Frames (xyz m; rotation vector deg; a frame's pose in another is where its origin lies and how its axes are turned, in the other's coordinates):
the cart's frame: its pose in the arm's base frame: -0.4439 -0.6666 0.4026 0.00 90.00 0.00
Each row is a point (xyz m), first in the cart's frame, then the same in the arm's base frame.
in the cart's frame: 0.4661 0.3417 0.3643
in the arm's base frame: -0.0796 -0.3249 -0.0635
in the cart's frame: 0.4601 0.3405 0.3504
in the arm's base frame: -0.0935 -0.3261 -0.0575
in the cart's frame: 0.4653 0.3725 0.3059
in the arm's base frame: -0.1380 -0.2941 -0.0627
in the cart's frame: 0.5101 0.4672 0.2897
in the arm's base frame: -0.1542 -0.1994 -0.1075
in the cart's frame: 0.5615 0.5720 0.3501
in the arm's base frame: -0.0938 -0.0946 -0.1589
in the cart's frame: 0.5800 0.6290 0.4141
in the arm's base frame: -0.0298 -0.0376 -0.1774
